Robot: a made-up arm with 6 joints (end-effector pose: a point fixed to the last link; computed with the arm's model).
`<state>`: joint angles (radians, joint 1 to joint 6).
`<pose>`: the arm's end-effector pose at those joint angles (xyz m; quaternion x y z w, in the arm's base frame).
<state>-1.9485 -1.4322 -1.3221 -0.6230 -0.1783 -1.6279</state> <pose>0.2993 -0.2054 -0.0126 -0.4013 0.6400 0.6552 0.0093</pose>
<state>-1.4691 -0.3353 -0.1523 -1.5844 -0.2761 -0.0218</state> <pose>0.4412 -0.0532 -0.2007 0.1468 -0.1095 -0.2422 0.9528</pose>
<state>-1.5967 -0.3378 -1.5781 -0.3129 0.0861 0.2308</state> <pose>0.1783 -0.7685 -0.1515 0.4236 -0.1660 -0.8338 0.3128</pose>
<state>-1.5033 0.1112 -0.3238 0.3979 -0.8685 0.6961</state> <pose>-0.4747 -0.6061 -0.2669 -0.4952 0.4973 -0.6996 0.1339</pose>
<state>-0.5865 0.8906 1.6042 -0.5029 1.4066 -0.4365</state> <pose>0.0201 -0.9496 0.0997 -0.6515 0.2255 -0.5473 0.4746</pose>
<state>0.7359 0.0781 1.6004 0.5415 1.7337 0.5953</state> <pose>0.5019 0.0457 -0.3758 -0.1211 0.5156 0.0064 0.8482</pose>
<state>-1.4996 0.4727 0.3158 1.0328 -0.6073 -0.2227</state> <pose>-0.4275 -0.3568 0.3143 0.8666 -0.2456 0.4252 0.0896</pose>
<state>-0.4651 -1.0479 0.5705 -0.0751 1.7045 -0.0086</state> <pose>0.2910 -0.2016 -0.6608 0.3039 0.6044 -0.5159 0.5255</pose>
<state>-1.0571 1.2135 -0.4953 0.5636 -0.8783 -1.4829</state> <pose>-0.2914 -0.2856 0.0374 -0.9311 -0.1157 -0.2121 0.2732</pose>
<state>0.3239 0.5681 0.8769 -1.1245 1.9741 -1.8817</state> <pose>0.0022 -0.6408 -0.3452 -0.4043 -0.0475 -0.6260 0.6651</pose>
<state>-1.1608 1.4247 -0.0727 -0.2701 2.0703 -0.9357</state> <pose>-0.6293 0.0058 0.5427 0.1362 0.7306 0.5605 0.3654</pose>
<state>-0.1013 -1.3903 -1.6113 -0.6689 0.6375 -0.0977</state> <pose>0.1832 0.4184 -0.1420 -0.5428 -0.7051 0.4397 0.1215</pose>
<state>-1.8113 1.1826 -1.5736 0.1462 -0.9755 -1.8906</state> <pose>-0.1251 -0.4330 0.0504 0.8337 0.4837 0.1077 0.2436</pose>
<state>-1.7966 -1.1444 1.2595 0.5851 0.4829 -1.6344</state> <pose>0.1048 -0.3609 0.1693 -0.2123 -0.8642 -0.0315 0.4551</pose>
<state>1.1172 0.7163 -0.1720 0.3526 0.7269 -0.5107</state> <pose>0.2941 -0.5632 -0.3232 -0.2385 0.1060 -0.4344 0.8621</pose>
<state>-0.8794 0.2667 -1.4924 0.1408 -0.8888 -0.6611</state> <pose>0.1144 -0.4942 -0.2342 -0.3659 -0.1540 -0.8046 0.4416</pose>
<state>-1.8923 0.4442 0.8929 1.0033 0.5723 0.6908</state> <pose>-0.3064 -0.1748 0.6277 0.5657 0.0083 0.7777 0.2740</pose>
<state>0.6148 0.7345 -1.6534 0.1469 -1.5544 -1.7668</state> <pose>-0.1293 0.0175 -0.1631 -0.0366 -0.3747 -0.1973 0.9052</pose>
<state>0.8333 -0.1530 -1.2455 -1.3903 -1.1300 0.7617</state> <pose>0.1396 0.5150 0.1800 0.3098 0.3832 0.0965 0.8648</pose>
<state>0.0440 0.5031 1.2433 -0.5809 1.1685 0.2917</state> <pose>-0.0331 -0.6561 -0.5285 -0.4375 0.6563 -0.2285 0.5706</pose>
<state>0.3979 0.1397 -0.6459 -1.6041 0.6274 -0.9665</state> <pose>0.1794 0.0468 -0.2901 0.5494 0.4035 -0.5874 0.4362</pose>
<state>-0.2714 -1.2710 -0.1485 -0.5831 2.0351 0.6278</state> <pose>0.0030 0.5512 -0.3177 -0.4797 -0.8659 0.0090 0.1412</pose>
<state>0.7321 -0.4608 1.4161 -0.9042 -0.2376 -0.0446</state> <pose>-0.5243 -0.1050 -0.1259 0.2446 0.1261 0.8108 0.5167</pose>
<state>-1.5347 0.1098 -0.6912 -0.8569 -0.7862 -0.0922</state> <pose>0.3333 -0.5720 -0.1812 -0.3591 -0.2536 -0.5901 0.6771</pose>
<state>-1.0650 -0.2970 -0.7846 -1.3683 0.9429 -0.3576</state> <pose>0.4972 -0.4843 -0.2874 0.6713 0.0657 -0.5957 0.4361</pose>
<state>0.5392 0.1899 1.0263 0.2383 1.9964 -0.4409</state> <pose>0.5275 -0.5789 -0.4034 -0.0471 0.2488 -0.5960 0.7620</pose>
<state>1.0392 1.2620 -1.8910 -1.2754 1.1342 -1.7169</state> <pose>0.2422 -0.4196 -0.3339 -0.3388 0.1308 0.9317 0.0095</pose>
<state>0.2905 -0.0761 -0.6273 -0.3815 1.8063 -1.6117</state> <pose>-0.3152 -0.4149 -0.3310 -0.2678 0.1250 -0.9515 0.0852</pose>
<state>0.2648 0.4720 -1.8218 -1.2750 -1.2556 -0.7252</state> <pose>0.4425 -0.0497 -0.0974 0.0715 -0.5168 -0.4374 0.7325</pose>
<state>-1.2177 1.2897 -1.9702 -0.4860 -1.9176 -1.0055</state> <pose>0.0678 -0.7536 0.1883 -0.8880 -0.3821 -0.2129 0.1417</pose>
